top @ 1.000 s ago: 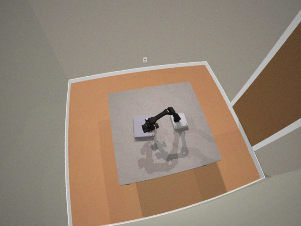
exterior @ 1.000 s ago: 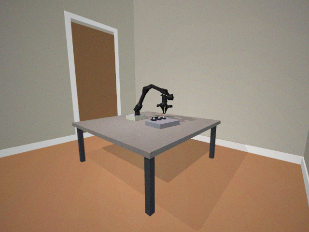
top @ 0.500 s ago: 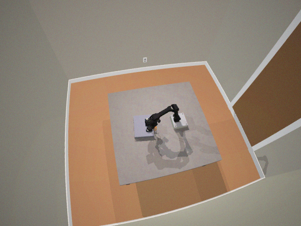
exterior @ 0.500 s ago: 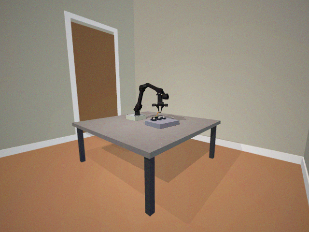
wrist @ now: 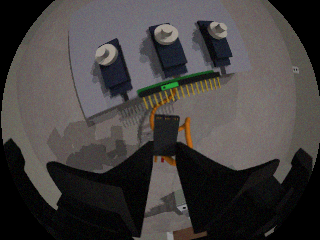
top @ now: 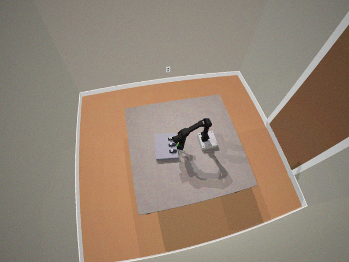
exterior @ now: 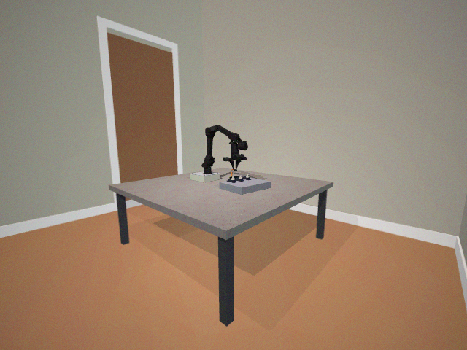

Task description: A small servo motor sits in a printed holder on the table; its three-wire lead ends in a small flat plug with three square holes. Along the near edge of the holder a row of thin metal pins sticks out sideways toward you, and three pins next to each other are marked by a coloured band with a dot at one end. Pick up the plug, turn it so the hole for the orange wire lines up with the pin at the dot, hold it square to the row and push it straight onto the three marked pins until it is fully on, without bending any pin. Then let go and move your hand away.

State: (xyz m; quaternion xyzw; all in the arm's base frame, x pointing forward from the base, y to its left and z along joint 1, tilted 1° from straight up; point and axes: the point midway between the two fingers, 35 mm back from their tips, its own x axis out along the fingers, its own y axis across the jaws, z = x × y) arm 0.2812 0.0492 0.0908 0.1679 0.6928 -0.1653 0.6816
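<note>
The green band is 40 mm ahead of my gripper tip, 30 mm to the right of it and 40 mm below it. Round my gripper tip: grey printed holder (200 mm ahead, 60 mm to the right, 90 mm below).
</note>
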